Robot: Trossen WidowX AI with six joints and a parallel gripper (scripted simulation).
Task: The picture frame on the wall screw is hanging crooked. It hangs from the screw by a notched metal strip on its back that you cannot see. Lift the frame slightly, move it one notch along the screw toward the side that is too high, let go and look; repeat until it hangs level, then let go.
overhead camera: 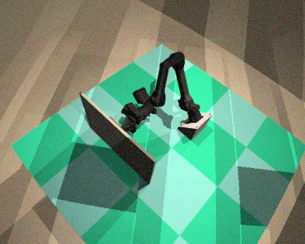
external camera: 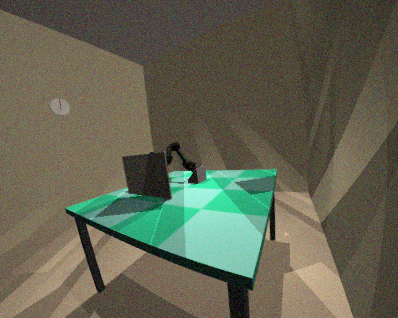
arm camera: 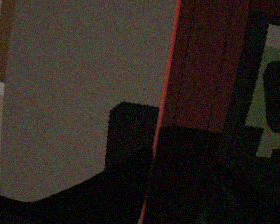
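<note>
The picture frame is 5 cm below my gripper tip and 1 cm ahead of it. Round my gripper tip: wall panel (7 cm below, 2 cm ahead).
</note>
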